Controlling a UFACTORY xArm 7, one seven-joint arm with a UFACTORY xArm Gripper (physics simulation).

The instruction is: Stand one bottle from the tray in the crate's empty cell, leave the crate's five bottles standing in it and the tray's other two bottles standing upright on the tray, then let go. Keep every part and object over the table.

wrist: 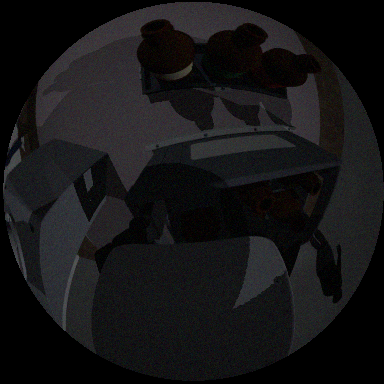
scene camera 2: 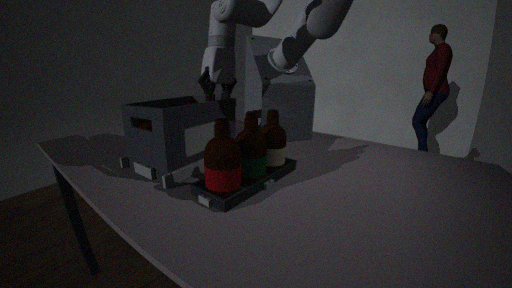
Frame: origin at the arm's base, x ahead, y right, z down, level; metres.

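Where they show: gripper, fingertip midpoint: (wrist: 190, 195); arm's base at its link origin: (scene camera 2: 282, 61).
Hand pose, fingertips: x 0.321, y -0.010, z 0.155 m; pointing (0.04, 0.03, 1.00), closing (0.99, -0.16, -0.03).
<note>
Things, the pixels of their top centre, and the offset from my fingertips.
- red-labelled at its top centre: (scene camera 2: 222, 119) dx +0.139, dy -0.191, dz -0.008 m
- green-labelled at its top centre: (wrist: 255, 29) (scene camera 2: 251, 114) dx +0.054, dy -0.186, dz -0.008 m
- cream-labelled at its top centre: (wrist: 154, 25) (scene camera 2: 273, 110) dx -0.034, dy -0.177, dz -0.008 m
- grey crate at its top centre: (wrist: 264, 236) (scene camera 2: 181, 100) dx +0.093, dy +0.048, dz -0.023 m
Three brown bottles stand upright on the dark tray (scene camera 2: 224, 204) (wrist: 150, 86): red-labelled (scene camera 2: 222, 157) (wrist: 285, 67), green-labelled (scene camera 2: 251, 150) (wrist: 230, 52) and cream-labelled (scene camera 2: 274, 142) (wrist: 167, 52). The grey crate (scene camera 2: 142, 142) (wrist: 240, 165) stands beside the tray. In the wrist view, brown bottles (wrist: 282, 205) show dimly inside it; their number and the empty cell are hard to make out. My gripper (scene camera 2: 218, 96) is open and empty, pointing down by the crate's far end, with its tips near rim height. Darkness hides the exact gap between fingers and crate.
A large grey cabinet (scene camera 2: 289, 107) (wrist: 45, 175) stands behind the crate and tray, close to the arm. Pale brackets (scene camera 2: 145, 171) sit at the crate's foot. The table's edge (scene camera 2: 90, 205) runs along the left. A person in red (scene camera 2: 437, 70) stands beyond the table.
</note>
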